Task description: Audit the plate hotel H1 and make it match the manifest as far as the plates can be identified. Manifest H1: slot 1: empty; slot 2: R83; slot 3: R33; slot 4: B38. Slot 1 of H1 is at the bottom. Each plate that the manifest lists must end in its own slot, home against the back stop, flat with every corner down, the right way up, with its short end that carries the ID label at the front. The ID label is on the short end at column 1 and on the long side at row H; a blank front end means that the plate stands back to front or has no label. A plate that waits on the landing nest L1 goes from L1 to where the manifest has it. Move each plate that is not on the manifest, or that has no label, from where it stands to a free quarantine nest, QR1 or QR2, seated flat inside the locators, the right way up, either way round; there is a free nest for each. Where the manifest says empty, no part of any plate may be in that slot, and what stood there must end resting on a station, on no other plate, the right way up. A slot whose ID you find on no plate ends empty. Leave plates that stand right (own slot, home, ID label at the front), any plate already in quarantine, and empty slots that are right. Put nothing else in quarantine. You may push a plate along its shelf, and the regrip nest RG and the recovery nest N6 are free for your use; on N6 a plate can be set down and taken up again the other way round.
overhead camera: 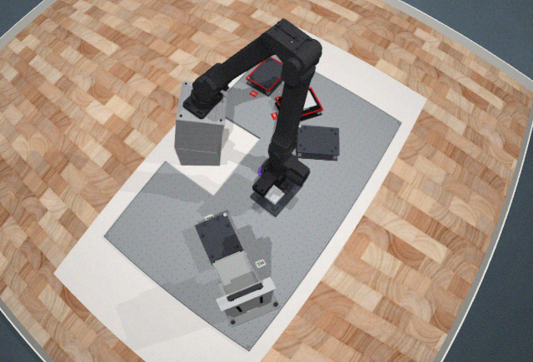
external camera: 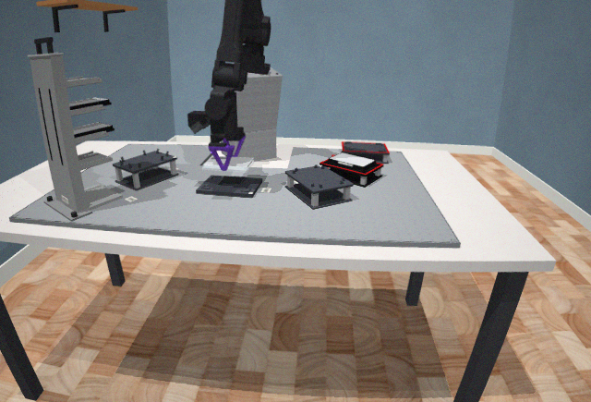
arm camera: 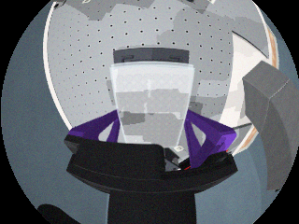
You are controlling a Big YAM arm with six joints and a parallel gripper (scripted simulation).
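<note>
Right now my hand is 7 cm above the flat pad N6. From my hand the other things lie so: regrip nest RG: 28 cm to the right, 5 cm behind, 2 cm below; landing nest L1: 25 cm to the left, 3 cm below, 3 cm ahead; white plate: right at my hand.
</note>
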